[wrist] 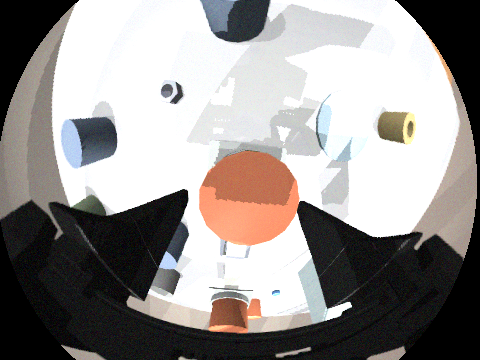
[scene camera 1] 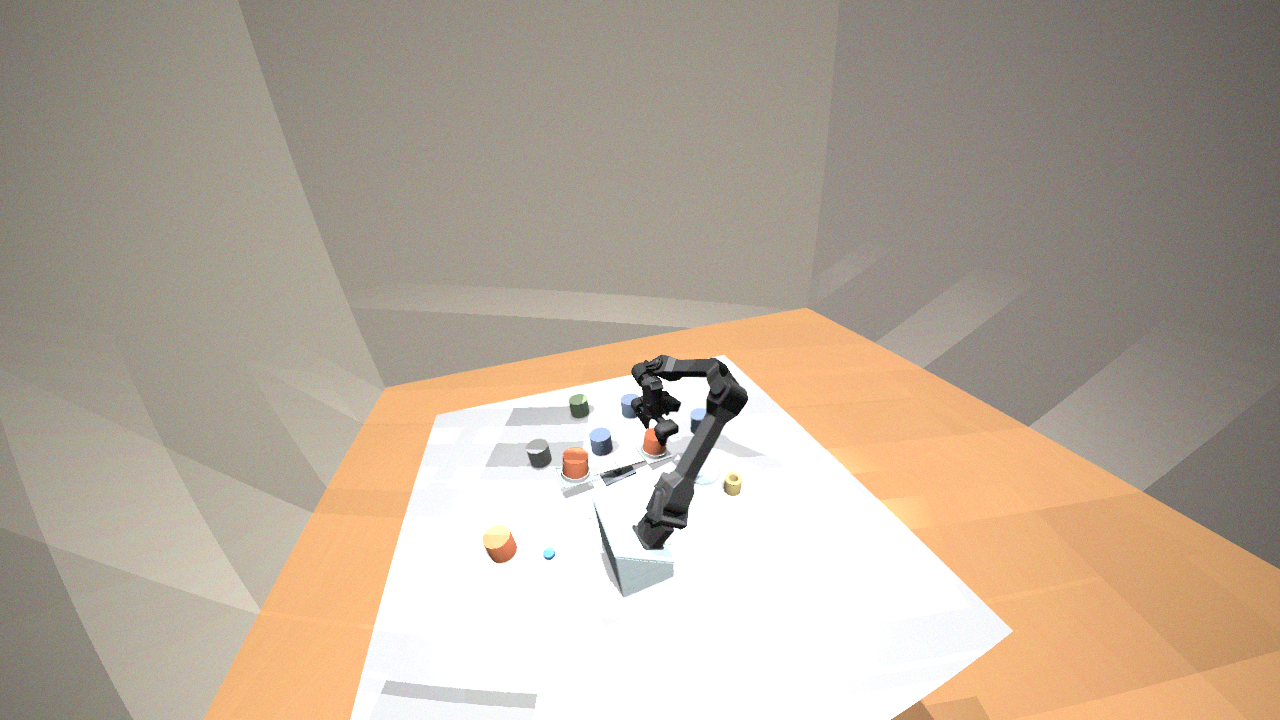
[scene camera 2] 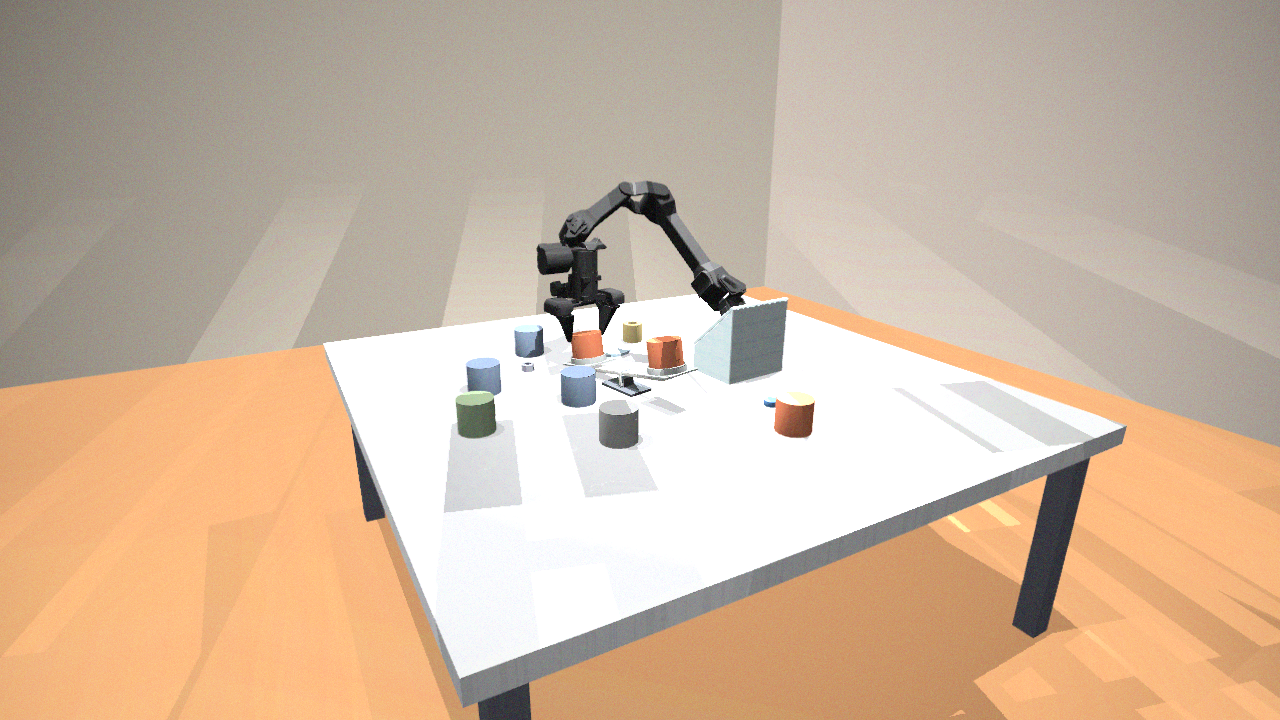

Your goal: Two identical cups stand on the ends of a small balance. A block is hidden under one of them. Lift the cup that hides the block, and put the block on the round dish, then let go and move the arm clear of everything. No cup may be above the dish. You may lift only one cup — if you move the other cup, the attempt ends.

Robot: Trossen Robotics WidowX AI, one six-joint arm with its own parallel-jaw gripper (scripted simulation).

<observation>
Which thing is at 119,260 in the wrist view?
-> My gripper.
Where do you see an orange cylinder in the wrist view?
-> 228,315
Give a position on an orange cylinder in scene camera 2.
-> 663,352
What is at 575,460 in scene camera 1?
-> An orange cylinder.
</observation>
